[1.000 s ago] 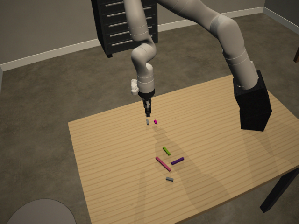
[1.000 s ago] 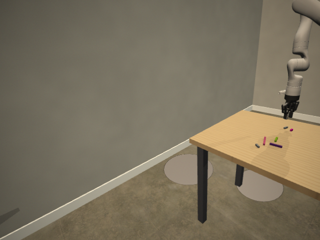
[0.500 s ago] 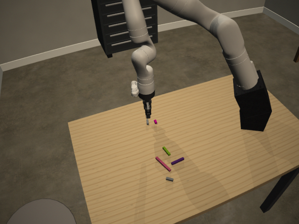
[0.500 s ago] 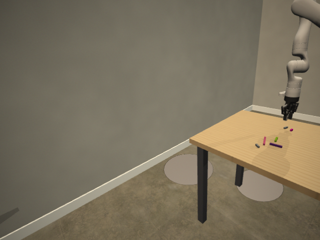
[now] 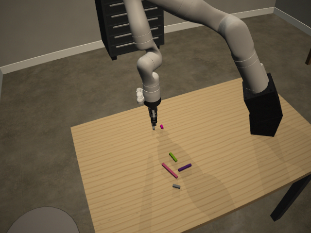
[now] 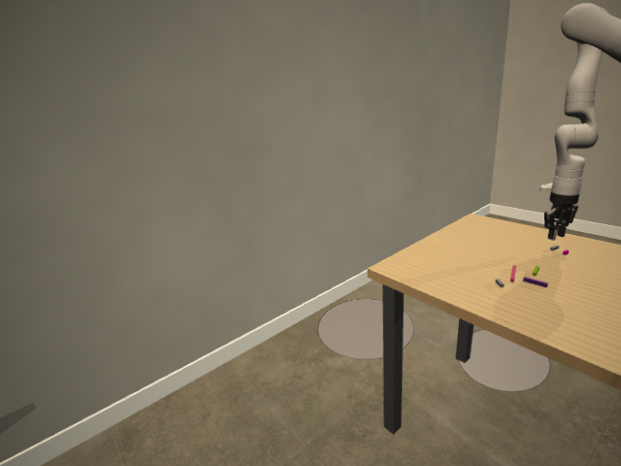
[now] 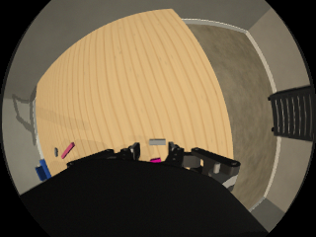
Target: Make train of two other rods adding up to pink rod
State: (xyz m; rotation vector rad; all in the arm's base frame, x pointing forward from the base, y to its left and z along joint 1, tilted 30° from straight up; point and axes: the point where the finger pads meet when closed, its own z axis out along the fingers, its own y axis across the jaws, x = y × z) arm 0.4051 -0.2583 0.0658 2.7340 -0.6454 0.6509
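Now: hand 3 cm past the magenta rod, 2 cm to the right of it and 5 cm above it. Round my hand: lime rod 4 cm ahead, 19 cm to the left, 5 cm below; purple rod 4 cm ahead, 26 cm to the left, 5 cm below; pink rod 9 cm ahead, 23 cm to the left, 5 cm below.
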